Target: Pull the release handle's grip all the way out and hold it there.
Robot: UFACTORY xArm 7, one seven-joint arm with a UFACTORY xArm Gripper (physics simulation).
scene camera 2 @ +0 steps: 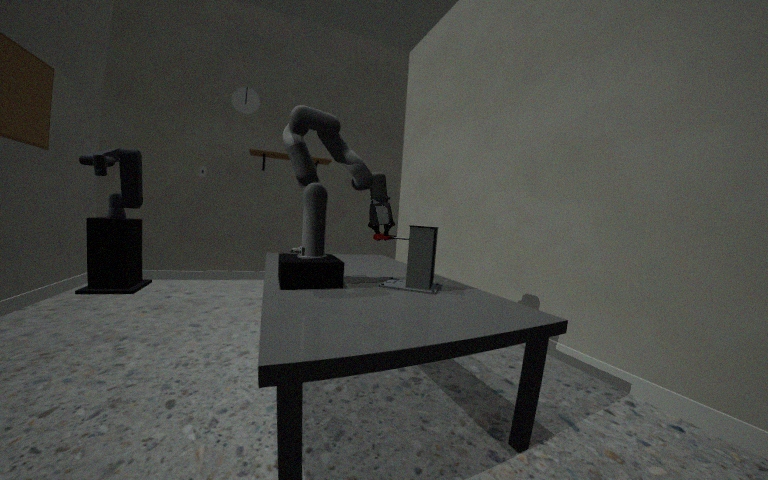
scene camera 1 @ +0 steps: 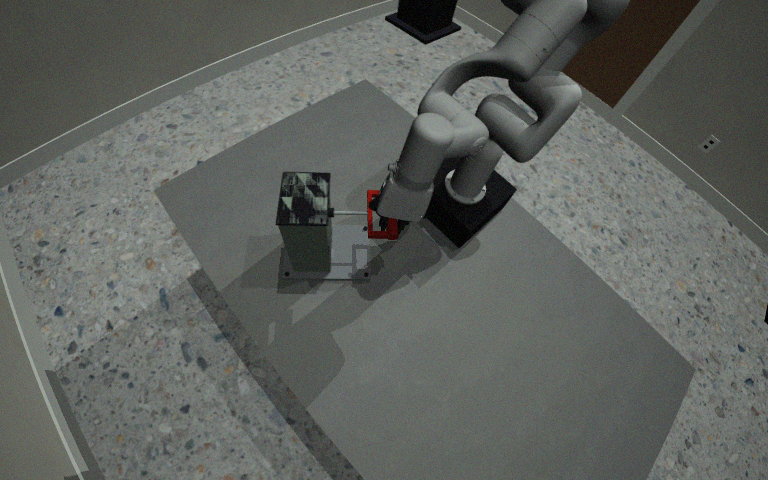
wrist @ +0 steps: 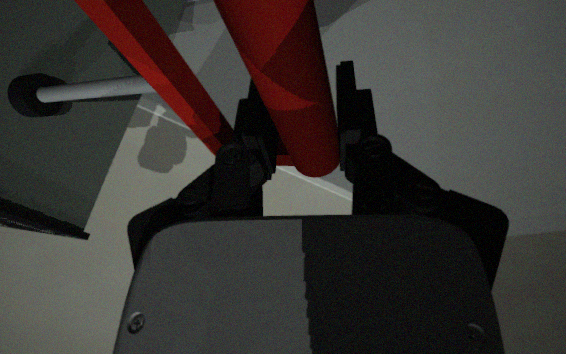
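The release handle's red grip [scene camera 1: 374,234] [scene camera 2: 380,237] [wrist: 300,100] is a rectangular frame with a thick round outer bar. A thin grey rod [scene camera 1: 350,212] [scene camera 2: 400,238] [wrist: 95,90] joins it to the side of a tall box [scene camera 1: 305,246] [scene camera 2: 421,257] [wrist: 40,150], and a stretch of rod shows between box and grip. My gripper [scene camera 2: 381,233] [wrist: 305,88] points down and is shut on the grip's outer bar, one finger inside the frame and one outside. In the scene camera 1 view the arm's wrist hides the fingers and part of the grip.
The box stands on a flat grey base plate [scene camera 1: 348,271] on the grey table [scene camera 1: 509,350] [scene camera 2: 339,333]. My arm's black base block [scene camera 1: 470,217] [scene camera 2: 310,271] stands close behind the grip. A second arm on a black pedestal [scene camera 2: 114,254] stands on the floor away from the table.
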